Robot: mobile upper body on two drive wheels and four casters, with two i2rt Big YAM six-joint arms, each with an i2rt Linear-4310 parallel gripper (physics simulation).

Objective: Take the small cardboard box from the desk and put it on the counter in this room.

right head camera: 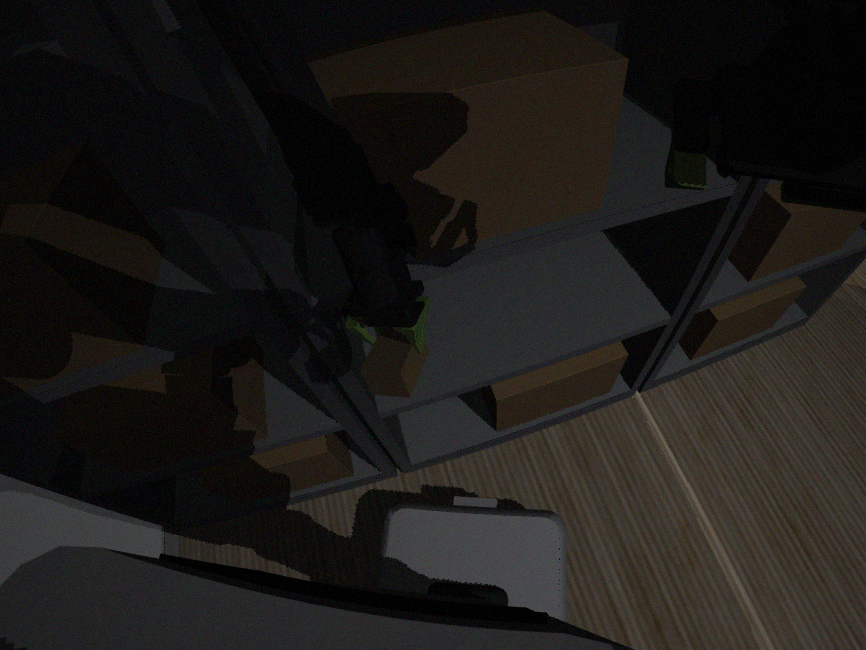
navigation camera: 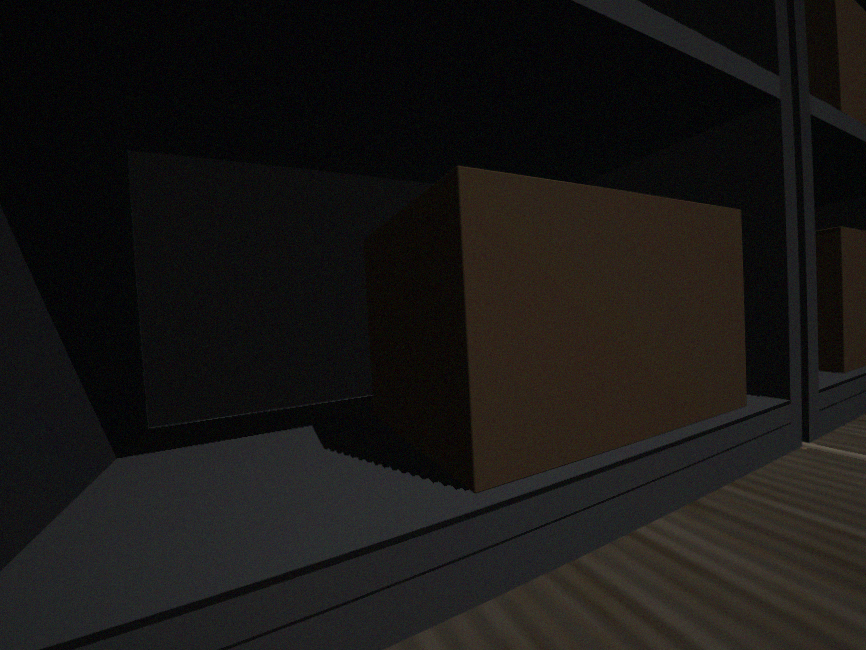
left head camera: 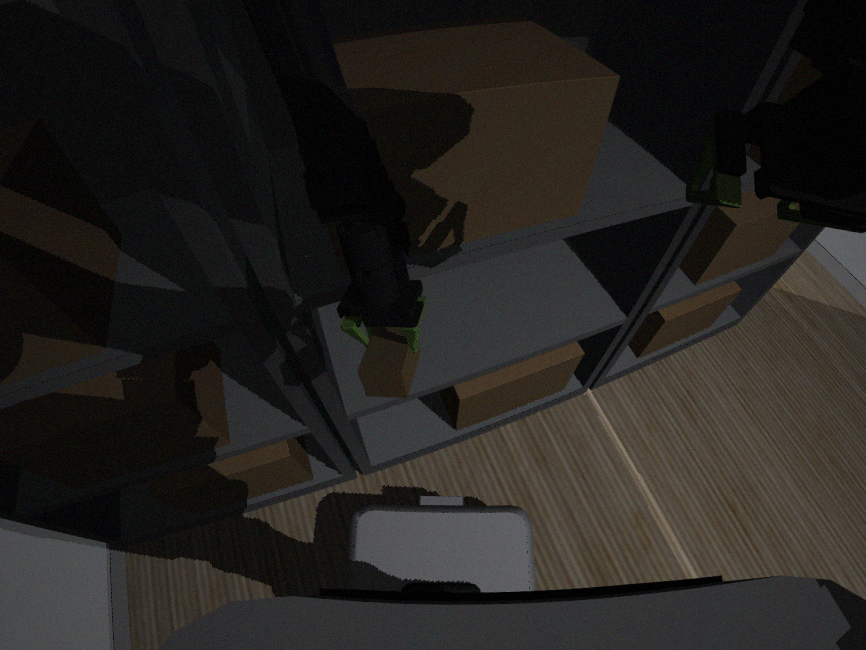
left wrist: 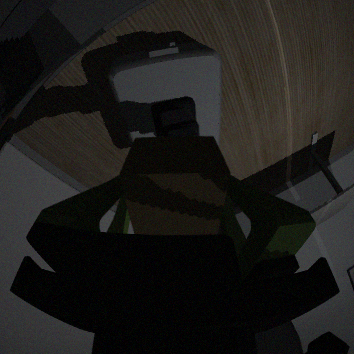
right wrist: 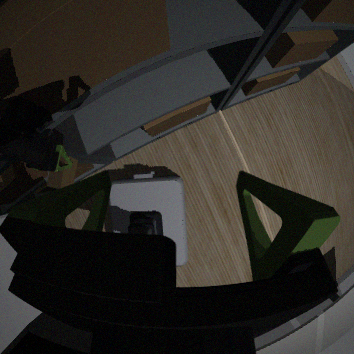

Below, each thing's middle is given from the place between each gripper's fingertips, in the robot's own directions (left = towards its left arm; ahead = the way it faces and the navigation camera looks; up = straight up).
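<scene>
There's a small cardboard box [left head camera: 387,368] here, and my right hand is 310 mm above it, 330 mm to the right of it and 20 mm short of it.
As for my left hand, it's 1 cm below the small cardboard box and 2 cm past it. Going by its middle, the small cardboard box is nearer to my left hand than to my right hand.
</scene>
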